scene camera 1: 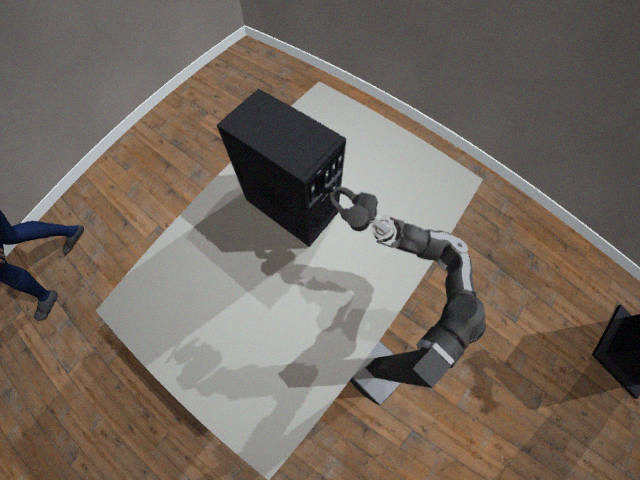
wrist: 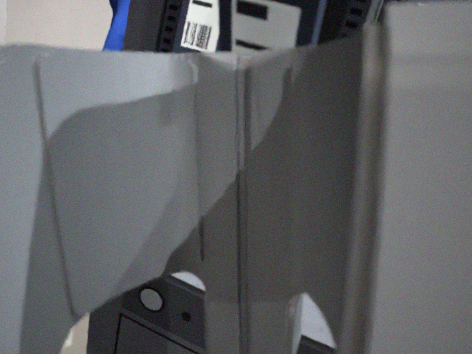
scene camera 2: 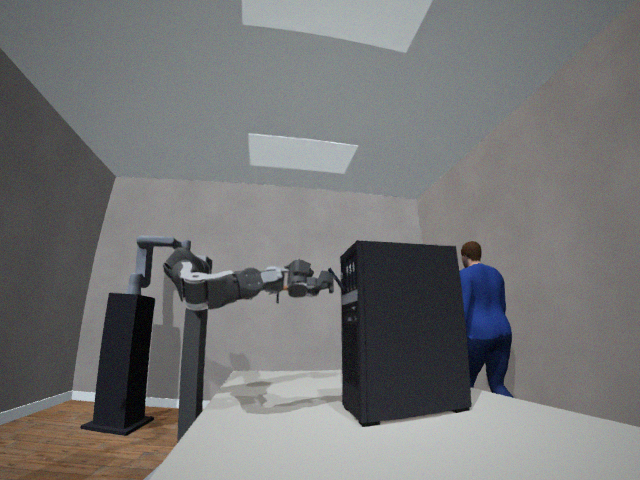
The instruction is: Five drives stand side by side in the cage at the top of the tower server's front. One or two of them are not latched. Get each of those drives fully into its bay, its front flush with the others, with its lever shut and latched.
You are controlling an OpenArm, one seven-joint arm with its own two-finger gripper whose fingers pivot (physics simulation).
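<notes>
The black tower server point(scene camera 1: 281, 134) point(scene camera 2: 413, 330) stands upright on the table, its drive cage at the top of the front. One lever point(scene camera 2: 336, 279) is open and slants up and out from the cage, beside the fingertips. My gripper point(scene camera 1: 334, 193) point(scene camera 2: 330, 285) point(wrist: 265, 212) is shut with nothing between the fingers, close in front of the cage. In the wrist view, a narrow label with a barcode point(wrist: 201, 27) shows at the left drive, and a larger white label point(wrist: 267, 25) shows just beyond the fingertips. The fingers hide the lower cage; contact with the lever cannot be told.
The pale table point(scene camera 1: 413, 149) point(scene camera 2: 289, 439) carries the server. A person in blue point(scene camera 1: 31, 232) point(scene camera 2: 485, 304) stands beyond the server's back. A dark pedestal point(scene camera 2: 124, 356) with a grey jointed arm point(scene camera 2: 157, 241) on top stands behind my arm's post point(scene camera 2: 192, 361).
</notes>
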